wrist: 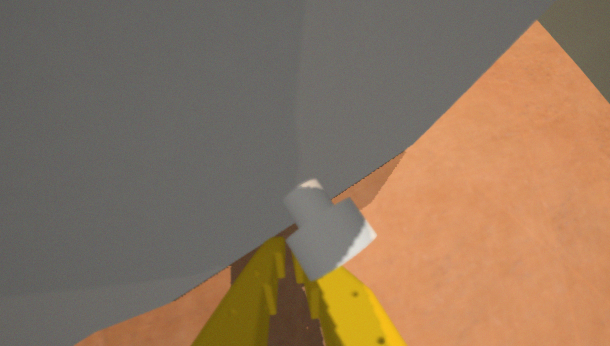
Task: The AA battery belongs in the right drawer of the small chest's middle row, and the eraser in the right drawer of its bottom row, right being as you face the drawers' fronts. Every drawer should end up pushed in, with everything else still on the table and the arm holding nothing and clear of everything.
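Frame: origin at the arm's base, x ahead, y left, z up, level; centimetres.
Seen in the pictures: hand, tool point: point(284, 251).
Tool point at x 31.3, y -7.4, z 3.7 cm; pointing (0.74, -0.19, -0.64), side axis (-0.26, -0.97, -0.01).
Offsets run from my tool point to a thing's middle. "spot": to the spot under its first point. Level surfaces: height alone.
The small chest {dx +9.0, dy +1.3, dz +1.8 cm} point(200, 125) is a large grey shape filling the upper left of the wrist view, very close to the camera. A pale grey drawer knob {spot: dx +0.0, dy -1.1, dz +2.7 cm} point(327, 235) with a narrow stem and a wide round end sticks out at its lower edge, partly lit white. My gripper point(289, 244) is shut and empty, with both yellow jaws pointing up from the bottom. Its tips are right at the knob's left side, and the knob covers the tip of the right jaw. Whether they touch I cannot tell. Which drawer the knob belongs to cannot be told. The battery and the eraser do not show.
The orange-brown table top {dz -3.7 cm} point(500, 200) lies on the right and along the bottom, with its edge at the upper right. Beyond that edge is a dark olive area point(585, 40). Dark shadow lies under the jaws and along the chest's lower edge.
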